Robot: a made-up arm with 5 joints.
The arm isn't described. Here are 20 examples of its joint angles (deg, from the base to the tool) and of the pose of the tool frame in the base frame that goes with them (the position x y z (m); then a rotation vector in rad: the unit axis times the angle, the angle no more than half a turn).
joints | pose
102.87 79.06 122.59 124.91 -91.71 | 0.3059 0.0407 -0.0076 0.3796 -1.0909 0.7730
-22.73 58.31 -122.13 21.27 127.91 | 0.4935 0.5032 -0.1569 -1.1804 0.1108 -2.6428
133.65 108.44 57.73 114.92 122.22 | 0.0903 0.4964 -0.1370 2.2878 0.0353 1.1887
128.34 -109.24 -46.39 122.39 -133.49 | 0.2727 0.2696 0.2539 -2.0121 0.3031 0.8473
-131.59 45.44 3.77 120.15 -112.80 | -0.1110 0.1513 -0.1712 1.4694 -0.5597 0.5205
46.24 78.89 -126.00 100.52 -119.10 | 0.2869 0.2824 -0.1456 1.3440 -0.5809 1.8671
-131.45 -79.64 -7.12 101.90 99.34 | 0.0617 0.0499 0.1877 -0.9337 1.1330 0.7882
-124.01 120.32 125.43 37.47 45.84 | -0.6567 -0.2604 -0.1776 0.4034 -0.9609 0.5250
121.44 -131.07 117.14 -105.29 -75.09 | 0.5501 0.3503 -0.7227 0.2313 -2.3611 -0.6112
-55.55 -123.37 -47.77 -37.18 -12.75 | -1.0878 -0.2565 -0.0024 -1.7259 -0.1554 -0.1382
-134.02 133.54 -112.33 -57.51 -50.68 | -0.5645 -0.1396 0.9572 0.3328 1.2470 -0.2529
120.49 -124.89 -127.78 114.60 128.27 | 0.3967 0.1968 0.3359 -1.2552 0.0469 1.0621
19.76 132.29 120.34 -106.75 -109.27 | 0.2485 -0.7522 0.6169 1.2186 1.6596 -0.5032
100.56 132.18 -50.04 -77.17 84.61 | 0.7100 -0.2984 0.7881 -0.3855 2.0142 0.8164
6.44 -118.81 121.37 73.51 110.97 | 0.6088 0.0318 0.0374 -1.6369 1.8199 0.6961
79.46 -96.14 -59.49 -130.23 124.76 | 0.0616 -0.1040 -0.6728 -0.8299 -0.7114 -0.9598
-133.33 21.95 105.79 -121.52 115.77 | 0.1271 -0.6701 0.1681 0.9397 2.7131 1.0755
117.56 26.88 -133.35 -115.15 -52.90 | -0.6641 0.0285 0.3888 2.6634 1.0529 -1.2394
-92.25 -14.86 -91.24 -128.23 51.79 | 0.5968 0.0991 -0.3497 -0.5577 0.9972 2.7542
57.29 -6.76 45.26 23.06 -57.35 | -0.1896 -0.4640 0.3463 0.4439 1.2981 0.7497
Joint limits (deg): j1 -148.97..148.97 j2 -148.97..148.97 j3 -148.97..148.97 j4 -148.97..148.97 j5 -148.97..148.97
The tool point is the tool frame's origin. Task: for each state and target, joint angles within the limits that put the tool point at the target. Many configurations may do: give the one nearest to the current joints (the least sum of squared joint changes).
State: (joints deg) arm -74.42 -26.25 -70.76 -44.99 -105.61
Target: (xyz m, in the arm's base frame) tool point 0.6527 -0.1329 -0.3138
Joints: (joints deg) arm -86.92 -3.94 -72.66 -78.20 -115.91
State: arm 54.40 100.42 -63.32 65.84 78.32
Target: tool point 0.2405 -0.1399 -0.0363
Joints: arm 81.67 97.77 -75.20 101.27 50.19
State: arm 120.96 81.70 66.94 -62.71 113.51
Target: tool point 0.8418 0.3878 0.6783
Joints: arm 118.14 92.72 51.10 -38.05 101.27
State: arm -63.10 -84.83 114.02 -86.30 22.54
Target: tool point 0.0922 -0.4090 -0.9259
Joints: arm -48.38 -112.69 108.19 -93.14 21.54
